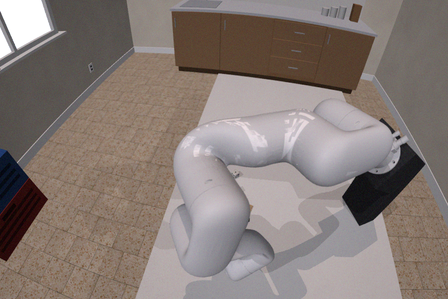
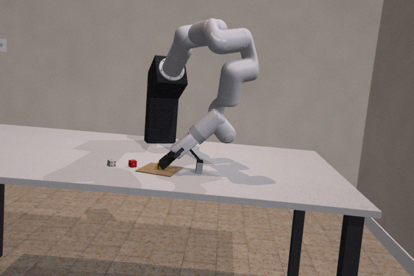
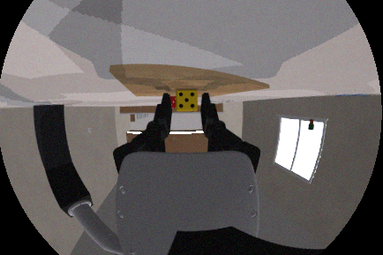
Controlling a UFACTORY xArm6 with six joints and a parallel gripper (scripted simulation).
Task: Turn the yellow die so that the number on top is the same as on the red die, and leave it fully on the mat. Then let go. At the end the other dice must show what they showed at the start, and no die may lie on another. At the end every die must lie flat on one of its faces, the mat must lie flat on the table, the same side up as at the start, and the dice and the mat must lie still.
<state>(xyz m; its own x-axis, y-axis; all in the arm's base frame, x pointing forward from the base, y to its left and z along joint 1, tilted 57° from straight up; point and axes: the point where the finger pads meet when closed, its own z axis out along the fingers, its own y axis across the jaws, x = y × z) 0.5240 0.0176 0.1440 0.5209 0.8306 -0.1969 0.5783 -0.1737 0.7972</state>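
My gripper is now 20 mm to the left of the yellow die and 20 mm above it. Round my hand: red die: 130 mm to the right, 20 mm below; then mat: 20 mm to the right, 30 mm below; then white die: 20 mm ahead, 200 mm to the right, 20 mm below.
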